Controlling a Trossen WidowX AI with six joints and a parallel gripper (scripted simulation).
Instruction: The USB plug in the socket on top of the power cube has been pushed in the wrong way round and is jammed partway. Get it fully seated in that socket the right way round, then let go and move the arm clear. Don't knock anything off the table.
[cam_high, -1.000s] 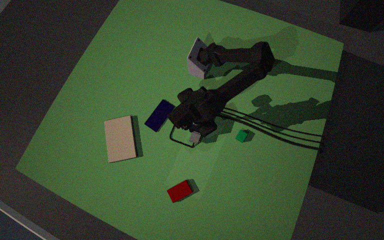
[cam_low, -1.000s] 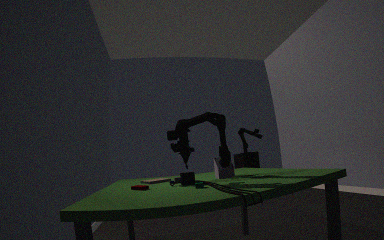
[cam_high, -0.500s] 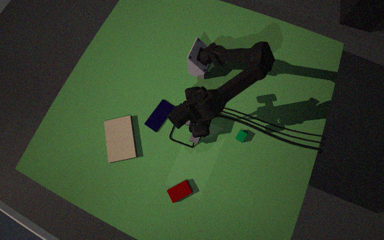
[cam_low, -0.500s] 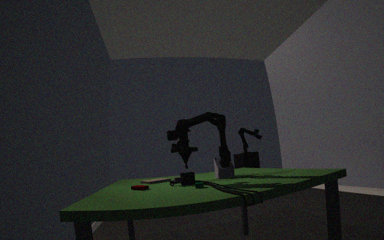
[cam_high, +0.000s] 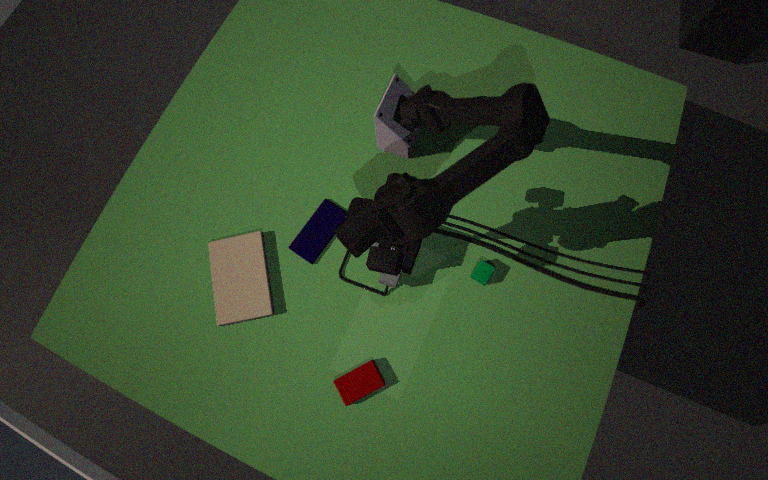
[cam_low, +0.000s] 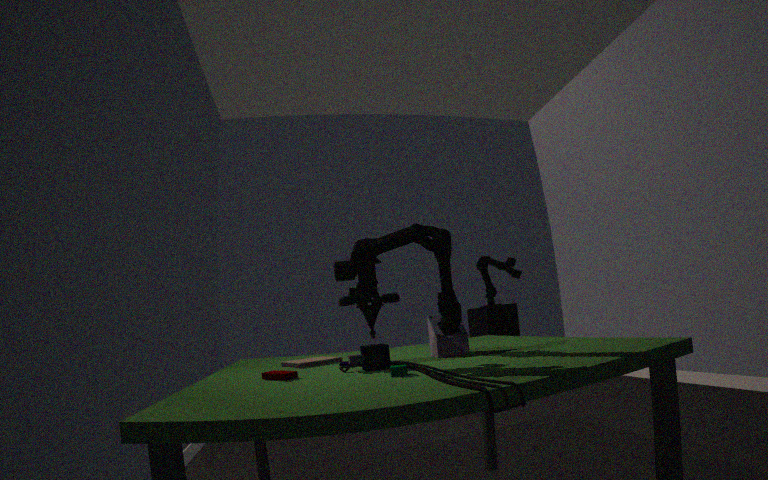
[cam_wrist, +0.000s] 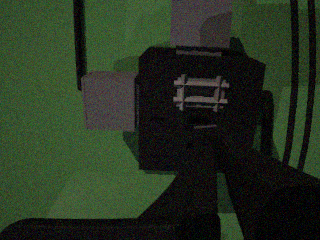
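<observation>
The pale-framed socket is 1 cm to the right of my gripper tip and 7 cm below it. Round my gripper tip: dark blue block 19 cm to the right, 13 cm below; red block 30 cm ahead, 1 cm to the left, 13 cm below; small green cube 1 cm behind, 20 cm to the left, 12 cm below.
</observation>
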